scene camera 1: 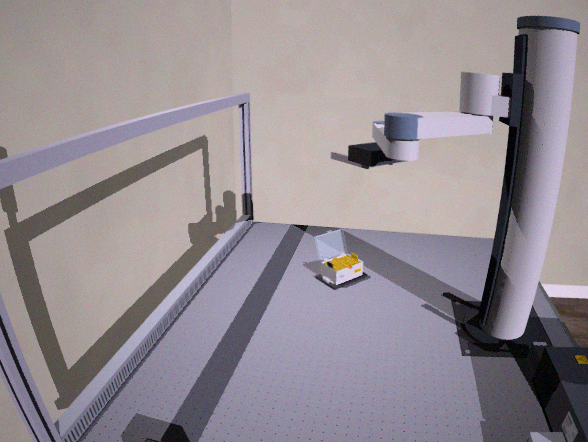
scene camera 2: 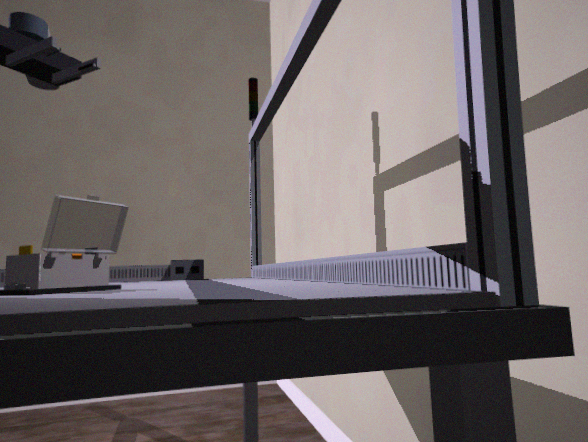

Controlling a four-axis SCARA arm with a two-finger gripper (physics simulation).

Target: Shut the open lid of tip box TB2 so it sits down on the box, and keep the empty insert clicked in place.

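Places are measured from the arm's base along level axes (x right, y up, z back), in metres.
Where they show: gripper, fingertip midpoint: (scene camera 1: 344, 153) (scene camera 2: 77, 53); arm's base, link origin: (scene camera 1: 500, 330).
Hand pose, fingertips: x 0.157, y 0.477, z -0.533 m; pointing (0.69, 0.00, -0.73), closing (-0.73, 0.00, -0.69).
Observation:
Each offset is from my fingertips to the top centre of the thing. "spot": to the spot under its first point.
Tip box TB2 {dx +0.099, dy -0.398, dz -0.003 m} (scene camera 1: 344, 275) (scene camera 2: 75, 271) is a small white box standing on a dark base plate (scene camera 1: 336, 286) (scene camera 2: 114, 287). Its clear lid {spot: dx +0.154, dy -0.367, dz -0.050 m} (scene camera 1: 331, 245) (scene camera 2: 86, 223) stands open, upright and tilted back from the hinge edge. The yellow insert {dx +0.099, dy -0.389, dz -0.003 m} (scene camera 1: 342, 262) sits in the box top; a yellow raised part {spot: dx +0.142, dy -0.395, dz +0.035 m} (scene camera 2: 25, 249) shows above the rim in scene camera 2. Whether the insert is clicked in is too small to tell. My gripper (scene camera 1: 377, 161) (scene camera 2: 50, 64) is shut and empty, high above the table and well apart from the box and lid.
The robot column (scene camera 1: 540, 175) stands at the right. A metal frame (scene camera 1: 125, 124) (scene camera 2: 295, 75) and a slotted duct (scene camera 1: 155, 340) (scene camera 2: 360, 272) run along one table side. A grey block {spot: dx -0.786, dy -0.424, dz -0.217 m} (scene camera 2: 187, 269) and a signal tower (scene camera 2: 253, 98) stand farther back in scene camera 2.

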